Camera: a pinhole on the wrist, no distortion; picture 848 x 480 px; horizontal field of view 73.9 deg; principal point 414.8 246.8 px. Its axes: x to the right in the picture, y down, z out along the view. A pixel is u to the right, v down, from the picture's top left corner.
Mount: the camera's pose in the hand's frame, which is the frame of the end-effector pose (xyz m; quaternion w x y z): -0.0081 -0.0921 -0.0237 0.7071 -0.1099 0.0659 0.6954
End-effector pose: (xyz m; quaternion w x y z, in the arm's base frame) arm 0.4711 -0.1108 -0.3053 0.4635 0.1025 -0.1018 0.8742
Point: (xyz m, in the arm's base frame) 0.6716 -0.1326 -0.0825
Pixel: 69.5 344.8
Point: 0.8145 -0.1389 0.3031
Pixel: 37.2 240.0
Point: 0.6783 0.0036 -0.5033
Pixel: behind the camera
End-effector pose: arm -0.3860 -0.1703 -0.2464 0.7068 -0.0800 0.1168 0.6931
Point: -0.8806 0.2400 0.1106
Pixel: outside the picture
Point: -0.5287 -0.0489 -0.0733
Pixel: 813.7 62.1
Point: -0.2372 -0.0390 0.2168
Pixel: 235.2 199.2
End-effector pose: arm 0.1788 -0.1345 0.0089 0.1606 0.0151 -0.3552 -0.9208
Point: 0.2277 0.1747 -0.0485
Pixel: outside the picture
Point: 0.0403 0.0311 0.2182
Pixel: 414.6 18.3
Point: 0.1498 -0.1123 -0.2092
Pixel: behind the camera
